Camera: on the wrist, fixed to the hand. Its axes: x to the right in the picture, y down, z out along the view.
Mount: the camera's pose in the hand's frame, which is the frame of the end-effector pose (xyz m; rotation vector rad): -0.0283 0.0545 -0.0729 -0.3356 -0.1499 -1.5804
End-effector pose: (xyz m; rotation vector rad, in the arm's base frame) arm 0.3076 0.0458 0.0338 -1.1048 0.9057 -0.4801
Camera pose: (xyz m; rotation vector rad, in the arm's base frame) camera 0.2267 0.0481 -0.0166 -2.0163 -0.2317 -1.5124
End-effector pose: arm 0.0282 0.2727 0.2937 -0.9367 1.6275 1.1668
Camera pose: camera -0.0302 0.2194 0.3469 -1.7434 0.1941 0.3019
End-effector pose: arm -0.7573 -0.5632 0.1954 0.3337 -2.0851 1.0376
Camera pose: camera -0.7290 -0.4755 0.1710 1.5309 -1.3388 -0.2942
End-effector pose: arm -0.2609 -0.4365 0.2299 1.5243 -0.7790 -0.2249
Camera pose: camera -0.2579 -0.3568 0.2822 1.4802 0.5158 -1.5383
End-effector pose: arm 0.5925 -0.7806 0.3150 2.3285 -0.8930 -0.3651
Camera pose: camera 0.5767 -0.7609 0.4069 2.1792 1.0752 -1.1612
